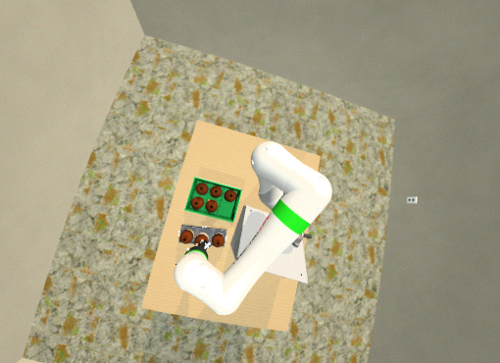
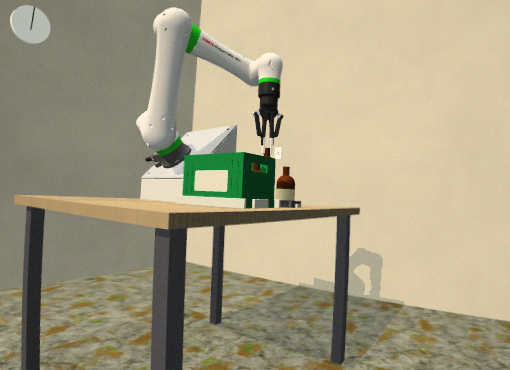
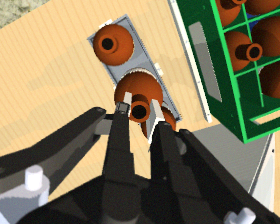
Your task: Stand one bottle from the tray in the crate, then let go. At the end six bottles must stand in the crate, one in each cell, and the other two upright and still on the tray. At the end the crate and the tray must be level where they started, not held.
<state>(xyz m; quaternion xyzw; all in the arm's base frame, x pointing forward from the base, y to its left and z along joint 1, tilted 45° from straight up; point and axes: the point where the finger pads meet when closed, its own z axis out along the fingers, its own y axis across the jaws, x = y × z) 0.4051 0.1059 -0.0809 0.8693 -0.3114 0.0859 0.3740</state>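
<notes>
Right now my hand is 9 cm above the brown bottle. Round my hand: grey tray 23 cm below; green crate 23 cm to the right, 16 cm below.
</notes>
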